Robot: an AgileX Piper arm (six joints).
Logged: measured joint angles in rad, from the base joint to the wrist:
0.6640, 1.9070, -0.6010, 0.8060, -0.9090, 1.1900
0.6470, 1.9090, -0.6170, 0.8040, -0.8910, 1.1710
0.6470, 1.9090, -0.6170, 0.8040, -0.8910, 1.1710
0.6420, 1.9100, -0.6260, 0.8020, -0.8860, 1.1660
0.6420, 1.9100, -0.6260, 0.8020, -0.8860, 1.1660
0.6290, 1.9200, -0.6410, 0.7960, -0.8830, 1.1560
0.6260, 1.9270, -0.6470, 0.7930, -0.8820, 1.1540
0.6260, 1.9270, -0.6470, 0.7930, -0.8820, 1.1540
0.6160, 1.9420, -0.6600, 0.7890, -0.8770, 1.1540
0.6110, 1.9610, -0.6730, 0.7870, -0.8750, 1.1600
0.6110, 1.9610, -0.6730, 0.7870, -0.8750, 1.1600
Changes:
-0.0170, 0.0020, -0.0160, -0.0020, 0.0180, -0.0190
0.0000, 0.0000, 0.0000, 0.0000, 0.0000, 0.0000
-0.0050, 0.0010, -0.0090, -0.0020, 0.0050, -0.0050
0.0000, 0.0000, 0.0000, 0.0000, 0.0000, 0.0000
-0.0130, 0.0100, -0.0150, -0.0060, 0.0030, -0.0100
-0.0030, 0.0070, -0.0060, -0.0030, 0.0010, -0.0020
0.0000, 0.0000, 0.0000, 0.0000, 0.0000, 0.0000
-0.0100, 0.0150, -0.0130, -0.0040, 0.0050, 0.0000
-0.0050, 0.0190, -0.0130, -0.0020, 0.0020, 0.0060
0.0000, 0.0000, 0.0000, 0.0000, 0.0000, 0.0000

